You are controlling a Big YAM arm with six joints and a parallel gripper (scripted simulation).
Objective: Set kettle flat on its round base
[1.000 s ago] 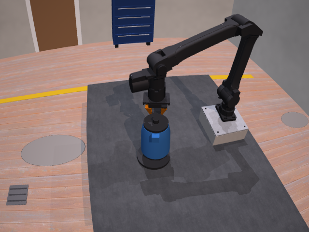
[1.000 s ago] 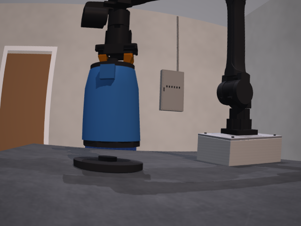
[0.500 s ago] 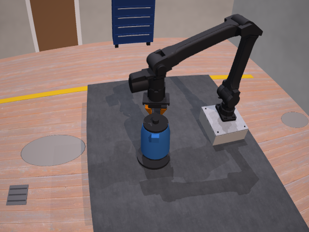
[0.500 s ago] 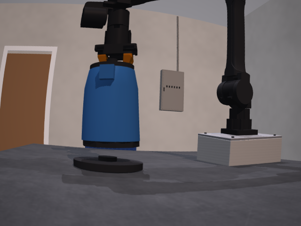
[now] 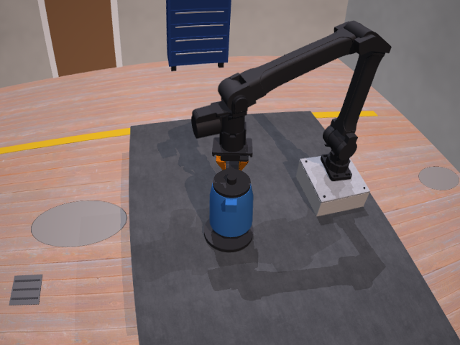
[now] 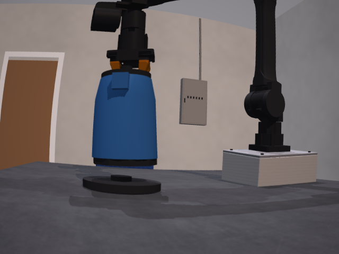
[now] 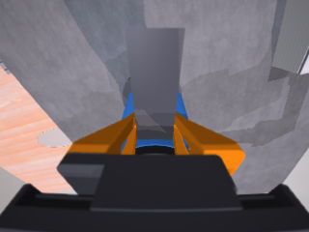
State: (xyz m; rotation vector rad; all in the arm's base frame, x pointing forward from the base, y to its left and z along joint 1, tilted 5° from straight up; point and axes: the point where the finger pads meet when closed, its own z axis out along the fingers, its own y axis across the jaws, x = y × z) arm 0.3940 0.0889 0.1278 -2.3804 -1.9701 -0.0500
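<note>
Now: hand 5 cm above the blue kettle and 3 cm to the right of it. Also, from my hand: black round base (18 cm below, 6 cm to the left, 1 cm ahead).
</note>
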